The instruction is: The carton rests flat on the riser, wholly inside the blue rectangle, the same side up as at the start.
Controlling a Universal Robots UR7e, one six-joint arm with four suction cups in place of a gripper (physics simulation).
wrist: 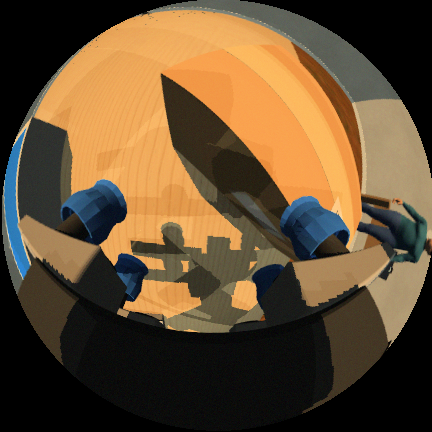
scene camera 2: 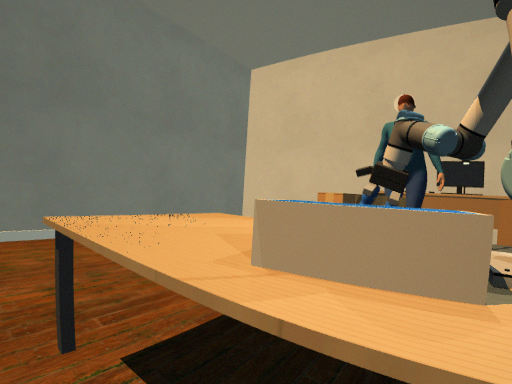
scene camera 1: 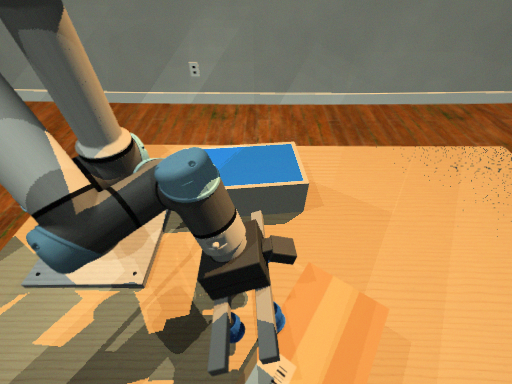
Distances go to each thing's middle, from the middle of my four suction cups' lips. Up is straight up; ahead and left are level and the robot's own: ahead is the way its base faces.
My suction cup is now 80 mm short of the carton (scene camera 1: pixel 329 325), 130 mm to the left of it and 60 mm above it. From my suction cup the other things lie so: riser (scene camera 2: pixel 445 254) 10 mm behind, 370 mm to the left, 70 mm below.
